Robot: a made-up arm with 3 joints. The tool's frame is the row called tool. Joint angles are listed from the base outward.
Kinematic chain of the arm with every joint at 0, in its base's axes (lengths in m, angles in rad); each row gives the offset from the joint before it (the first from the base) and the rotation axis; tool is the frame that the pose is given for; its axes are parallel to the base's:
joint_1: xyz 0 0 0.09 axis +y
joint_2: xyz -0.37 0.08 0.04 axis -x
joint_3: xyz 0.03 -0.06 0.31 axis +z
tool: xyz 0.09 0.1 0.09
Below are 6 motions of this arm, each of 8 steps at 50 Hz.
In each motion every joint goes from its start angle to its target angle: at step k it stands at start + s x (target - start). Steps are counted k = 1, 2, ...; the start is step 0. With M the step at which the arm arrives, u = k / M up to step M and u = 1 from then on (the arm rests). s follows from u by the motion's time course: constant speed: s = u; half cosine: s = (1 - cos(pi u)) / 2; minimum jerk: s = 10 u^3 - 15 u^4 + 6 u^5.
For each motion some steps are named. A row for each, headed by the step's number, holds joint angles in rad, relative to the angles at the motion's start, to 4 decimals.
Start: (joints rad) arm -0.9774 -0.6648 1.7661
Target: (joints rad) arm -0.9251 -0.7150 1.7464
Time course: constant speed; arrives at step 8
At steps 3, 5, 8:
3: 0.0196 -0.0188 -0.0074
5: 0.0327 -0.0314 -0.0123
8: 0.0523 -0.0502 -0.0197

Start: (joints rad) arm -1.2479 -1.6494 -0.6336
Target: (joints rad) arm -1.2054 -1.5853 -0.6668
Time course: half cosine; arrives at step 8
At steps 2, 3, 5, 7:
2: 0.0062 0.0094 -0.0049
3: 0.0131 0.0198 -0.0102
5: 0.0294 0.0443 -0.0230
7: 0.0409 0.0617 -0.0319

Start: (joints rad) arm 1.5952 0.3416 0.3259
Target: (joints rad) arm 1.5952 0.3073 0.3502
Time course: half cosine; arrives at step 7
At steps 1, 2, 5, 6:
1: 0.0000 -0.0017 0.0012
2: 0.0000 -0.0065 0.0046
5: 0.0000 -0.0278 0.0197
6: 0.0000 -0.0326 0.0231

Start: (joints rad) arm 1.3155 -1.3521 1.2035
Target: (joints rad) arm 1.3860 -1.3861 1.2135
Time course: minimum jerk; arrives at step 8
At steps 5, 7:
5: 0.0511 -0.0246 0.0072
7: 0.0694 -0.0335 0.0098

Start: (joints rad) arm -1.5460 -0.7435 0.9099
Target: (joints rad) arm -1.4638 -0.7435 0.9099
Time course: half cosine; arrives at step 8
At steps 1, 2, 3, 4, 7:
1: 0.0031 0.0000 0.0000
2: 0.0120 0.0000 0.0000
3: 0.0254 0.0000 0.0000
4: 0.0411 0.0000 0.0000
7: 0.0791 0.0000 0.0000

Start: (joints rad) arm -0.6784 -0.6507 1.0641
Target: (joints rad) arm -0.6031 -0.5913 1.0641
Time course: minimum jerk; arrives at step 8
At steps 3, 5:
3: 0.0207 0.0163 0.0000
5: 0.0546 0.0431 0.0000

